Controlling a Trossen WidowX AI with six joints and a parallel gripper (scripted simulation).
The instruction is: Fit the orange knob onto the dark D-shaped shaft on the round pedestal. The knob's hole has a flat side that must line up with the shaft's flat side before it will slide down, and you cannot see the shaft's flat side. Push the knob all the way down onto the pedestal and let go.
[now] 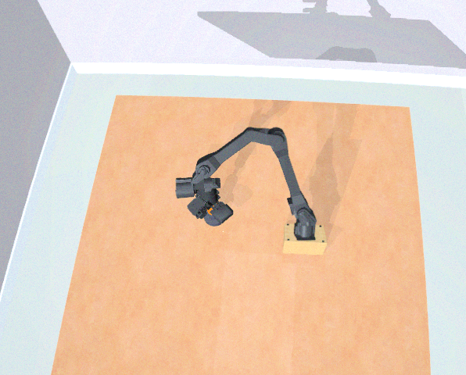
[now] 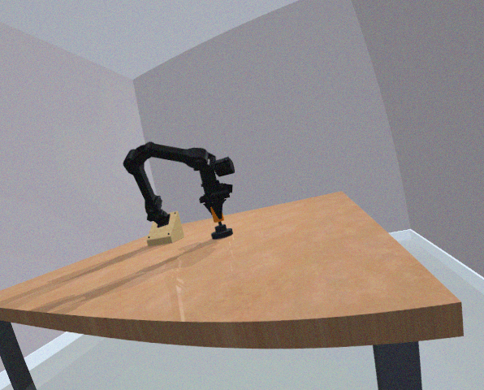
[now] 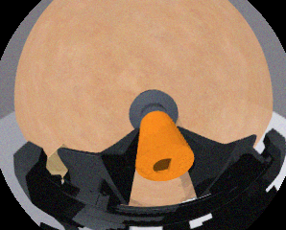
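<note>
Now: the orange knob 20 mm above my gripper tip. The rest, counted from my gripper tip: dark round pedestal (40 mm below).
</note>
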